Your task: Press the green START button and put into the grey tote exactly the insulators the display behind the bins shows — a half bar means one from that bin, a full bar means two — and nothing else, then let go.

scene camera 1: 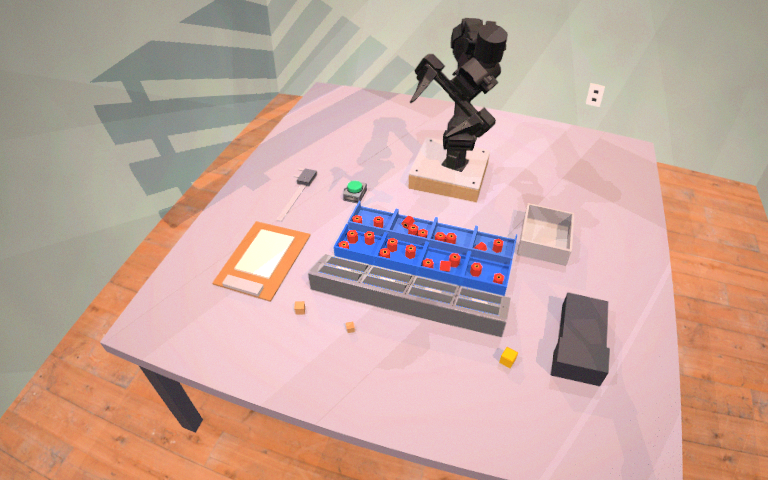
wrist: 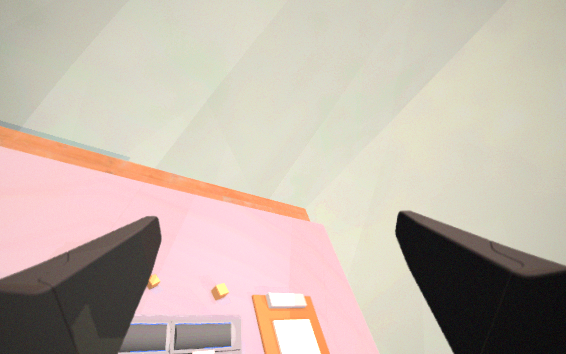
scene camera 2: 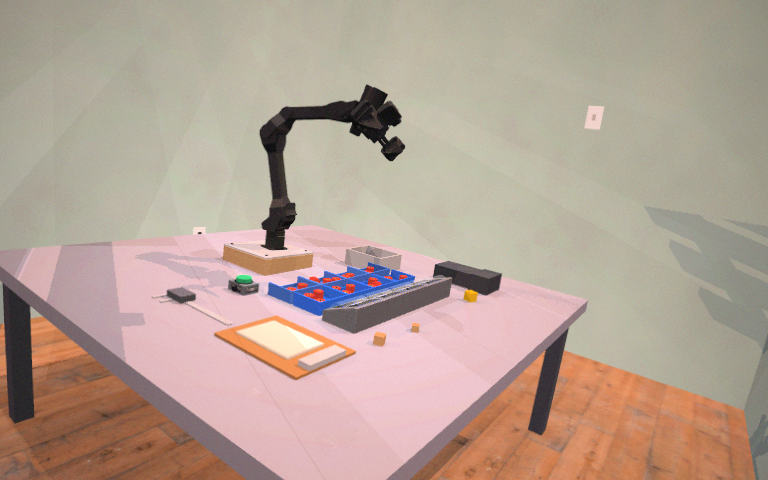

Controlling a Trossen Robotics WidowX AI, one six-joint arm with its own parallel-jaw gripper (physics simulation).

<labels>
my gripper: scene camera 1; wrist; scene camera 2 391, 140
same spot on grey tote: (scene camera 2: 359, 257) = (scene camera 1: 524, 220)
same spot on my gripper: (wrist: 476, 289) = (scene camera 1: 424, 89)
</labels>
